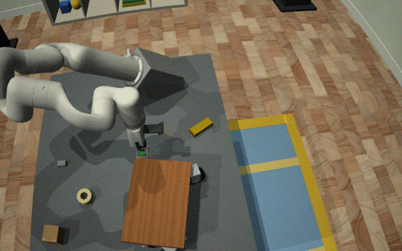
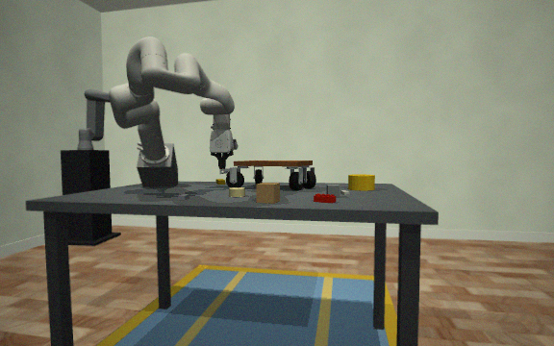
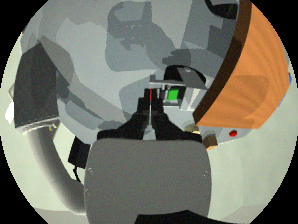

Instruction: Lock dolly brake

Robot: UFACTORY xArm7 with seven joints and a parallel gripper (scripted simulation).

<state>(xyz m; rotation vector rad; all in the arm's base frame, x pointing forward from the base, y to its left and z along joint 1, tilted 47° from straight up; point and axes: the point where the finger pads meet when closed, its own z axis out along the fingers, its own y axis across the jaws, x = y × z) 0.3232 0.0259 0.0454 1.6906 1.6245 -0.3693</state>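
Now: hand 3 cm above the brake pedal and 1 cm short of it. Round my hand: small grey block: 36 cm to the right, 10 cm below, 4 cm behind; then cardboard cube: 39 cm to the right, 27 cm ahead, 8 cm below; then yellow bar: 24 cm to the left, 10 cm below, 8 cm behind.
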